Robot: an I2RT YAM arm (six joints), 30 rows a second.
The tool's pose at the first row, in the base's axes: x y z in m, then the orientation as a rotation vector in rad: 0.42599 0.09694 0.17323 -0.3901 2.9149 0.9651
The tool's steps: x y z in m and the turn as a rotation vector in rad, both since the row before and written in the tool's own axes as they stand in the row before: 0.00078 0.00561 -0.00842 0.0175 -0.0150 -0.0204; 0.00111 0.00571 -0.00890 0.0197 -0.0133 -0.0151; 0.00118 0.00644 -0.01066 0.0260 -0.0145 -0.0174; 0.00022 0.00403 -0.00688 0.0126 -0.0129 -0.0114; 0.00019 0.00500 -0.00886 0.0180 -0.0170 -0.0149; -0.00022 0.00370 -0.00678 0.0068 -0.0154 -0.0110; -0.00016 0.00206 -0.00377 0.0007 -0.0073 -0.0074; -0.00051 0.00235 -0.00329 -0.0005 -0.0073 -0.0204; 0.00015 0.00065 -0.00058 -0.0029 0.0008 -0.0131; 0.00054 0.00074 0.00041 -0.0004 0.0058 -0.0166; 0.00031 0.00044 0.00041 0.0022 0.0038 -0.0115; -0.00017 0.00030 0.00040 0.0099 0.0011 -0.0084
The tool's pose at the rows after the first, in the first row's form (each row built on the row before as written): 0.42412 0.09612 0.18317 -0.4090 2.8980 0.9351; 0.42164 0.09513 0.19346 -0.4210 2.8856 0.9029; 0.41864 0.09385 0.20554 -0.4348 2.8726 0.8612; 0.41705 0.09321 0.21333 -0.4422 2.8594 0.8405; 0.41495 0.09234 0.22325 -0.4515 2.8422 0.8114; 0.41353 0.09175 0.23082 -0.4576 2.8250 0.7995; 0.41269 0.09144 0.23503 -0.4638 2.8152 0.7971; 0.41208 0.09170 0.23905 -0.4879 2.7990 0.7939; 0.41165 0.09187 0.23980 -0.5066 2.7928 0.7954; 0.41091 0.09254 0.23966 -0.5323 2.7900 0.7923; 0.41049 0.09302 0.23944 -0.5495 2.7884 0.7866; 0.41056 0.09352 0.23929 -0.5597 2.7876 0.7706
